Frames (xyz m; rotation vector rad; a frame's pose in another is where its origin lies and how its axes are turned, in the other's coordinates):
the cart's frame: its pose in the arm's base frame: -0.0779 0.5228 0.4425 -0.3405 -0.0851 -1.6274
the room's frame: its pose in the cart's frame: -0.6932 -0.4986 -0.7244 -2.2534 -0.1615 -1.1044
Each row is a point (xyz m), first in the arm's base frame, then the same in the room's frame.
Working: the arm's base frame: its pose in the room's frame: 0.7208 -0.2506 1.0375 -1.7889 1.3795 -1.4534

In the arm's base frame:
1: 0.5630 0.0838 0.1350
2: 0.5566 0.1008 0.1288
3: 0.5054 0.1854 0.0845
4: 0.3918 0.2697 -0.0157
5: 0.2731 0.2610 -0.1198
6: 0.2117 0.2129 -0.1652
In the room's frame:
1: 0.7775 -0.8150 1.1804
2: 0.7652 -0.8146 1.1657
3: 0.6930 -0.7925 1.0880
4: 0.5735 -0.7017 1.0011
5: 0.4891 -0.5685 0.9895
6: 0.4710 -0.4843 1.0164

